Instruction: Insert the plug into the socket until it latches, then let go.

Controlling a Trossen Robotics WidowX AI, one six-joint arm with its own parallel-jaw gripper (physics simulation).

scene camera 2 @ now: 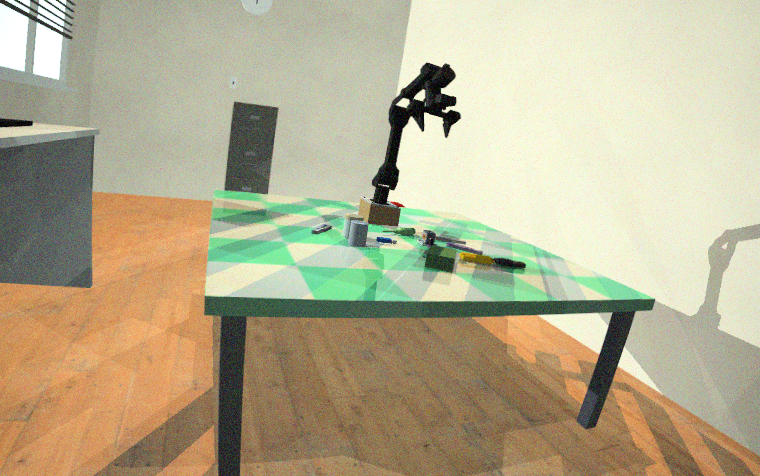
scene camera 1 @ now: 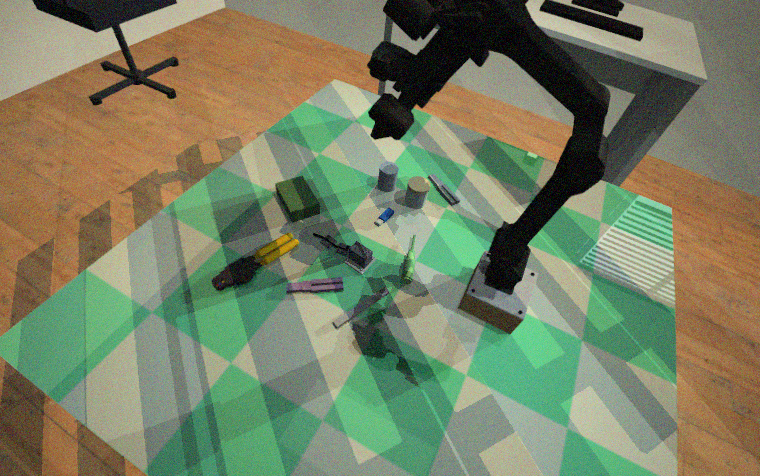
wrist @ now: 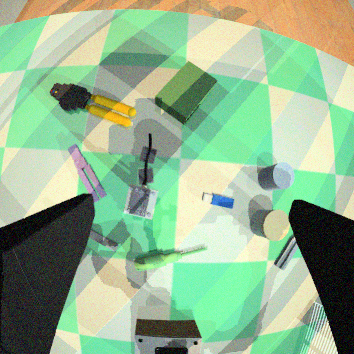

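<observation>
A dark block on a small pale square plate, which looks like the socket, stands near the table's middle. A thin black cable runs away from it past two small grey blocks. Which piece is the plug is too small to tell. In scene camera 2 the socket shows small, behind the green box. My gripper is open and empty, high above the table with its fingers pointing down. In the wrist view the socket shows between the fingers, nearer the left one.
A green box, yellow-handled pliers, a blue USB stick, two cylinders, a green bottle-like piece and a purple piece lie around the socket.
</observation>
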